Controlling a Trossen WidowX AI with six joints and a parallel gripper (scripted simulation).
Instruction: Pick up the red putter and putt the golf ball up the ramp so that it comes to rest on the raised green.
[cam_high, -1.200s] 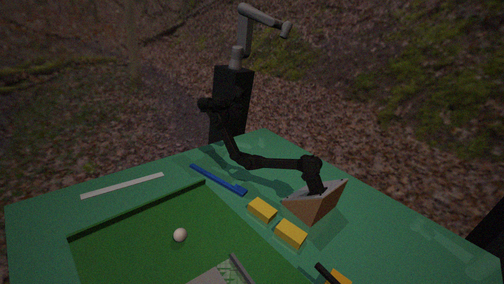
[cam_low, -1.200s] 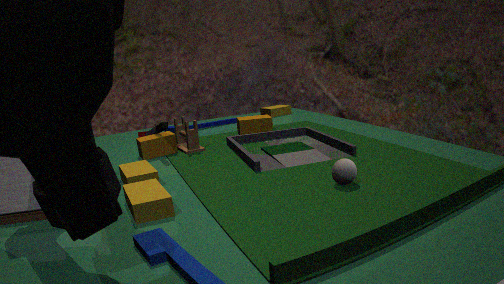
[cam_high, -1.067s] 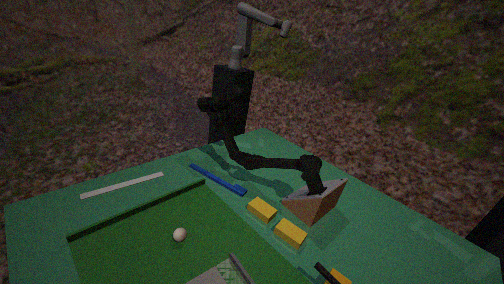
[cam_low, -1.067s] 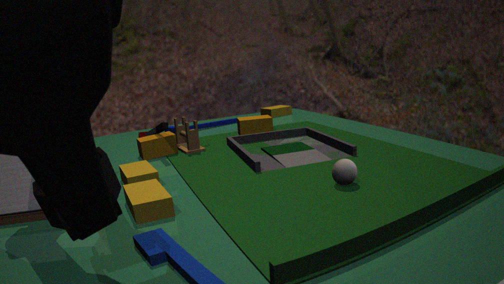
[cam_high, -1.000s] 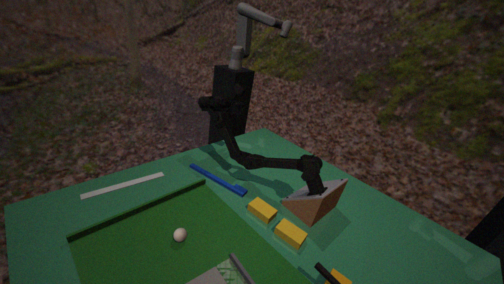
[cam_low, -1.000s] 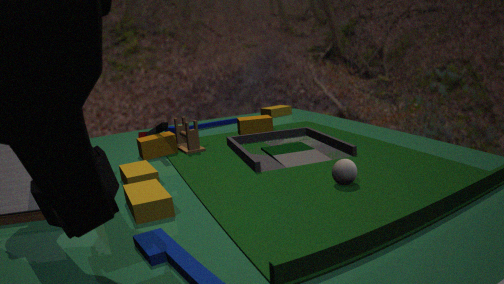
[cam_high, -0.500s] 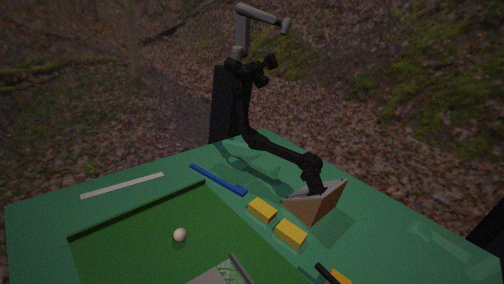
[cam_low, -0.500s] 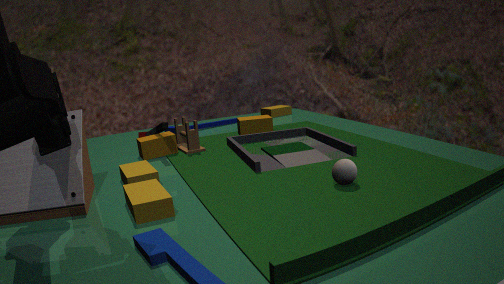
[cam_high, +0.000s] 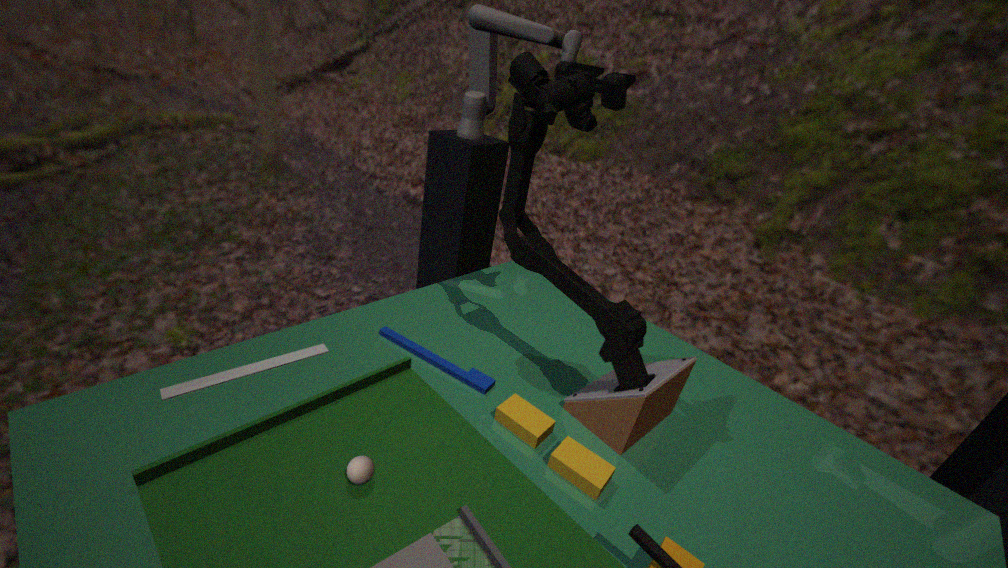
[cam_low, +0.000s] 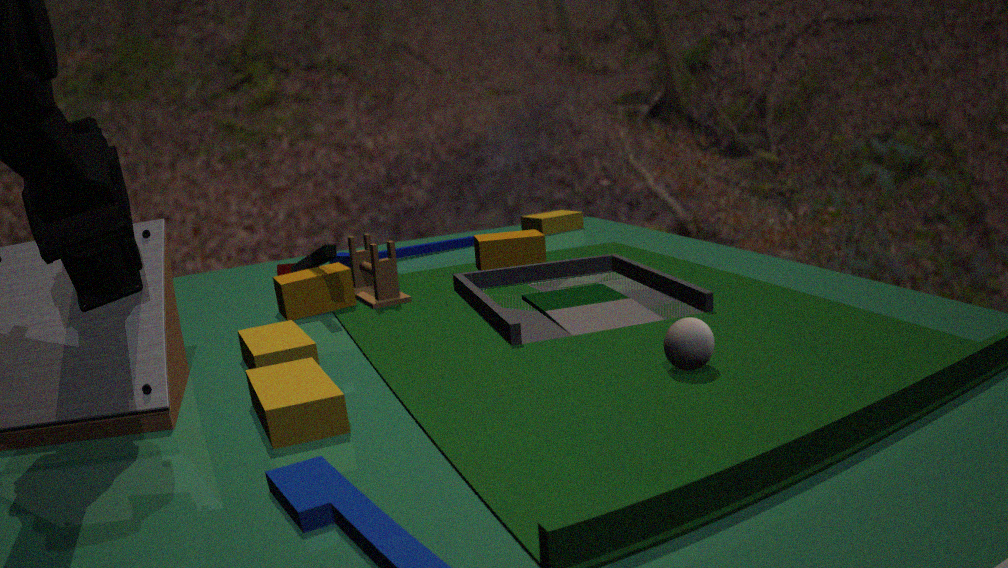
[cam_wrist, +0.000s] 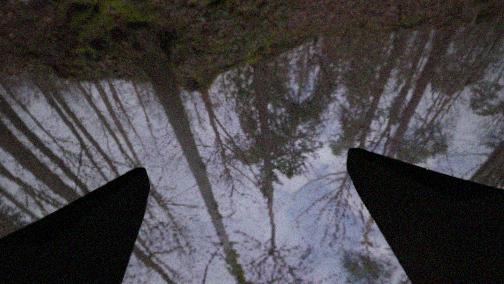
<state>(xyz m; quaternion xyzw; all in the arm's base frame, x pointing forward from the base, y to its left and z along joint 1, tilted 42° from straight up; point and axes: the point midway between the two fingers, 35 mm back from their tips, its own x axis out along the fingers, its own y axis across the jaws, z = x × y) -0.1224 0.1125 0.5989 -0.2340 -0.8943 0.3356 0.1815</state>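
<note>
Now: the red putter 59 cm below my gripper tip, 57 cm to the left of it and 49 cm ahead of it. Also, from my gripper tip: white golf ball 66 cm ahead, 60 cm below, 5 cm to the left; then wooden putter stand 59 cm below, 56 cm ahead, 49 cm to the left; then low dark curb 66 cm ahead, 61 cm below, 13 cm to the right.
</note>
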